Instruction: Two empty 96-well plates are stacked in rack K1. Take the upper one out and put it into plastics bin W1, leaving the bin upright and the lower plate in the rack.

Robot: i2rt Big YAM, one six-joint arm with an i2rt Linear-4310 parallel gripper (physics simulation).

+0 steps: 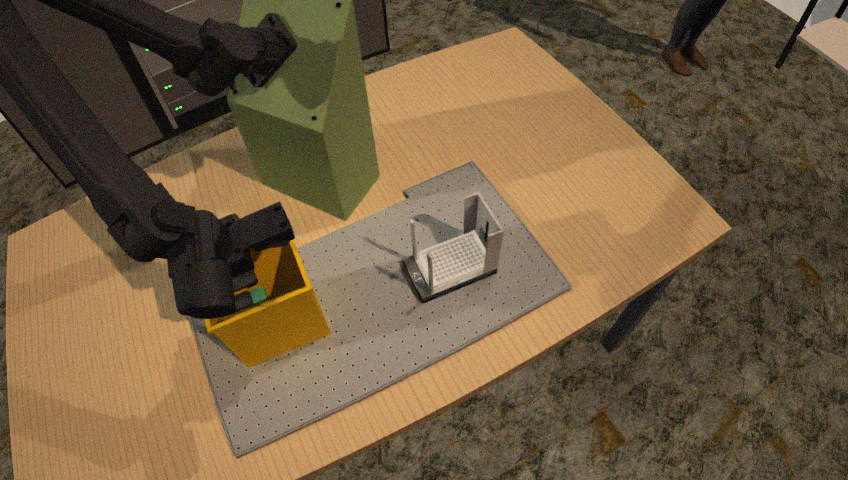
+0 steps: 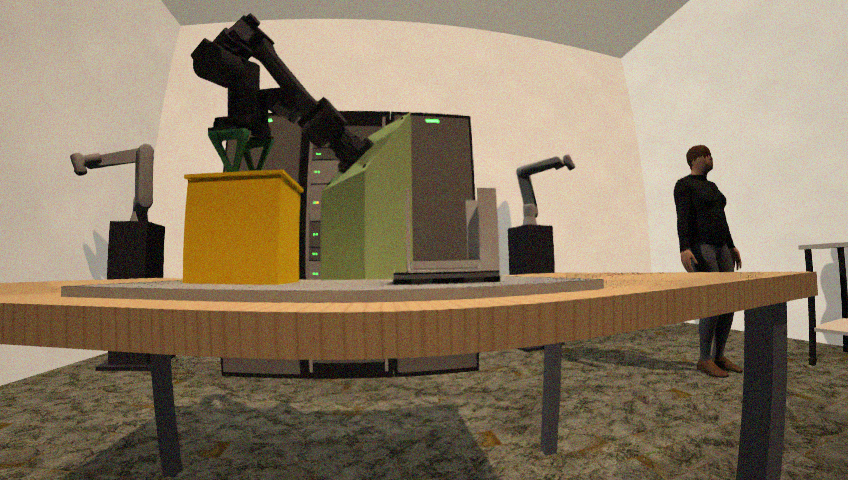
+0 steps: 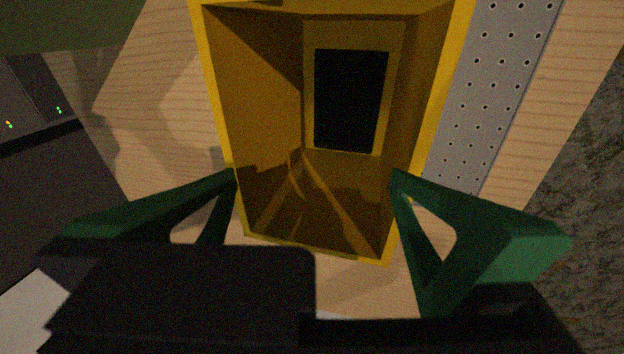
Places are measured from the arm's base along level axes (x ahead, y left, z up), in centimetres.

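Pixels of known places: gripper, between the fingertips: (image 1: 244, 277) (image 3: 312, 177); arm's base, origin of its link: (image 1: 267, 50) (image 2: 356, 156).
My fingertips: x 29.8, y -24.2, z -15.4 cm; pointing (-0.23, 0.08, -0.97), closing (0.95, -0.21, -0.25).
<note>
Ahead of a thing's pixels: the offset from my fingertips to its top centre. Level surfaces: height alone.
Yellow bin W1 @(dx -0.2, dy +0.5, dz -1.0 cm) (image 1: 273, 330) (image 2: 238, 228) (image 3: 454, 45) stands upright at the left end of the grey board. My gripper (image 2: 242, 170) (image 3: 312, 177) is open and empty, with its green fingertips at about rim height over the bin. The black 96-well plate @(dx -0.3, dy -0.6, dz -17.3 cm) (image 3: 351, 100) shows as a dark rectangle deep inside the bin, apart from the fingers; its wells cannot be made out. Rack K1 @(dx +10.9, dy +33.3, dz -4.7 cm) (image 1: 493, 252) (image 2: 489, 237) stands upright right of the bin. The lower, white plate @(dx +11.1, dy +34.3, dz -15.5 cm) (image 1: 455, 258) lies flat in the rack between its posts.
The perforated grey board (image 1: 357, 368) (image 2: 333, 290) lies under bin and rack on the wooden table @(dz -20.3 cm) (image 1: 595, 178). A tall green block (image 1: 297, 154) (image 2: 386, 226) stands behind them and carries the arm's base. Dark cabinets and a standing person (image 2: 705, 208) are beyond the table.
</note>
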